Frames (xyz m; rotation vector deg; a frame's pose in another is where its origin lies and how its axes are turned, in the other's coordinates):
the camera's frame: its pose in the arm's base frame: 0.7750 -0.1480 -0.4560 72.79 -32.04 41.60
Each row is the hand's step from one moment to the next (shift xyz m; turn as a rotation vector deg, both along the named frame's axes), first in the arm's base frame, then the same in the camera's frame.
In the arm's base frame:
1: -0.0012 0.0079 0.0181 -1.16 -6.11 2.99
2: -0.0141 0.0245 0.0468 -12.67 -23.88 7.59
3: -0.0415 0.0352 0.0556 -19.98 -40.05 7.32
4: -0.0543 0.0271 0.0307 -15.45 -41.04 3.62
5: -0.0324 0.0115 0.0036 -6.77 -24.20 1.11
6: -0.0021 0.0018 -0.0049 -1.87 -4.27 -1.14
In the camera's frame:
1: 0.0138 0.0136 -0.0038 0.35 2.00 6.59
2: 0.0292 0.0441 -0.0139 -6.99 11.30 24.74
3: 0.0195 0.0717 -0.0229 -14.84 14.50 40.33
4: -0.0086 0.0642 -0.0207 -14.73 8.57 40.57
5: -0.0167 0.0282 -0.0110 -7.89 2.63 23.74
6: -0.0047 -0.0014 -0.0029 -2.81 0.11 3.89

